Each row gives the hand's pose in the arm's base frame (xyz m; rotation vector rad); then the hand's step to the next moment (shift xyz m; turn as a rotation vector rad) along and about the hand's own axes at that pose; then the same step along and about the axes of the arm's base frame.
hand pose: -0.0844 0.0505 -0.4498 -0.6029 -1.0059 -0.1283
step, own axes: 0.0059 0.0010 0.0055 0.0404 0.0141 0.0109
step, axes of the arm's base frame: -0.0006 0.0047 0.0066 0.0189 0.0243 0.0316
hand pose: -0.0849 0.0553 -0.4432 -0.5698 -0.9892 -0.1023
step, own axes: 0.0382 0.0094 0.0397 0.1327 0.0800 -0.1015
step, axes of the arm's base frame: -0.0058 0.0343 0.0437 0.1778 0.0401 0.0329
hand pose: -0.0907 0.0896 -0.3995 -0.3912 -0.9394 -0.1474
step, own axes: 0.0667 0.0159 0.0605 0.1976 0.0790 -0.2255
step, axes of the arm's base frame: -0.0020 0.0412 0.0816 0.3093 -0.0061 0.0204
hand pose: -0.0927 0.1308 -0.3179 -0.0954 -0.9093 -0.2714
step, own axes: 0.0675 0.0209 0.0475 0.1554 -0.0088 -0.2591
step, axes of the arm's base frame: 0.0087 0.0165 0.0831 0.2865 -0.0890 -0.0364
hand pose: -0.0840 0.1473 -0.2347 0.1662 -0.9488 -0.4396
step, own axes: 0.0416 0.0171 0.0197 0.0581 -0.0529 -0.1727
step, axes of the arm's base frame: 0.0098 -0.0016 0.0481 0.1545 -0.0819 -0.0736
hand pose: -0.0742 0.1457 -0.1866 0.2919 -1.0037 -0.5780
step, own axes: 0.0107 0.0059 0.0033 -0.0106 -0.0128 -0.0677
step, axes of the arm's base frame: 0.0034 -0.0013 0.0121 0.0496 -0.0063 -0.0486
